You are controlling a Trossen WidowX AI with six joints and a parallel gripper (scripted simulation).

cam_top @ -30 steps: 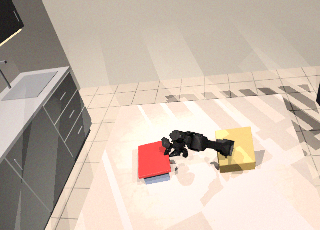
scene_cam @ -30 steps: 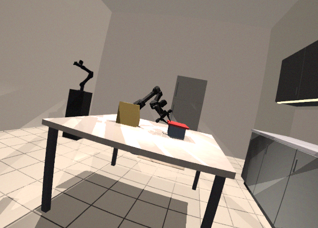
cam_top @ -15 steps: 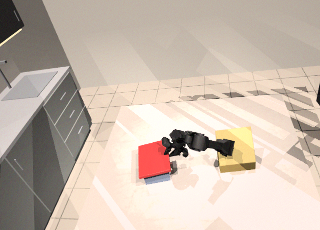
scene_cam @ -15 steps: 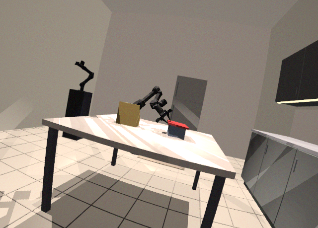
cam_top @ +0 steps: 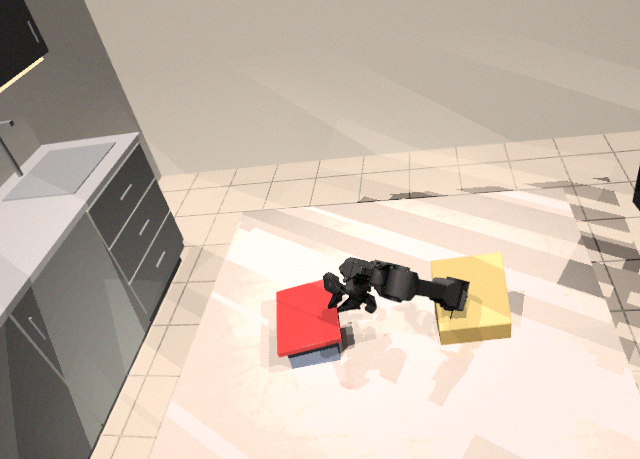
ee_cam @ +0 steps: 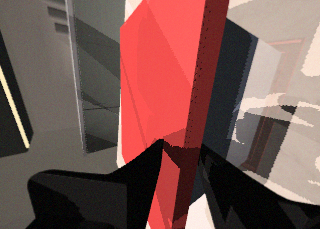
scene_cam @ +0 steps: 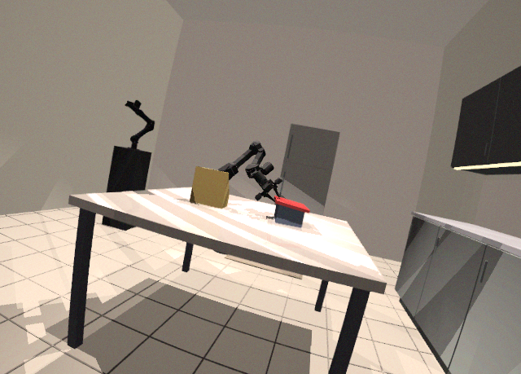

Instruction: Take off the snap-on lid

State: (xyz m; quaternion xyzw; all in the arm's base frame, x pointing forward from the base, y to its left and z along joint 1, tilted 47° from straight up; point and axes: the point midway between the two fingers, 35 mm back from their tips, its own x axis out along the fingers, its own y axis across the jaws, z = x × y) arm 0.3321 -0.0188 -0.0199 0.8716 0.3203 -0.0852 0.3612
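Right now the red lid is 80 mm ahead of my gripper tip. From my gripper tip the other things lie so: storage box: 80 mm ahead, 60 mm below, 10 mm to the left.
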